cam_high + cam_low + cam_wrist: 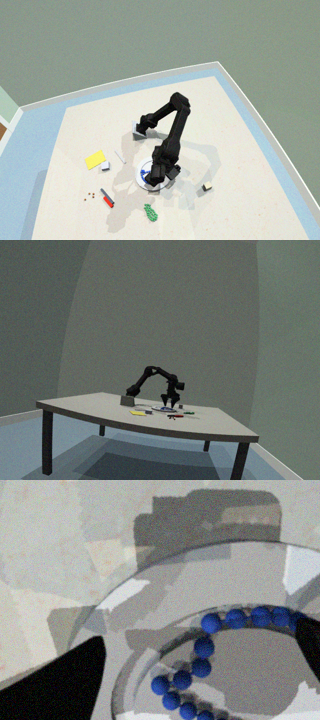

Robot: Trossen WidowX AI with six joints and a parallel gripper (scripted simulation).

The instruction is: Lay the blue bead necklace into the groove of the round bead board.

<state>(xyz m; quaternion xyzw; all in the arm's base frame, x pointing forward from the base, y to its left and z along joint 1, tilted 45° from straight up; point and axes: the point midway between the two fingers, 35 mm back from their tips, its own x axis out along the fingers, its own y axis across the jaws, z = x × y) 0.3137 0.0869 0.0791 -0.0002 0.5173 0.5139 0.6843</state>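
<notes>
My gripper tip is 6 cm to the left of the round bead board, 3 cm past it and 1 cm above it. From my gripper tip the other things lie so: grey tool (30 cm to the right, 9 cm ahead, 2 cm below); cream cube (20 cm to the left, 9 cm ahead); stick (25 cm to the right, 16 cm behind, 2 cm below).
</notes>
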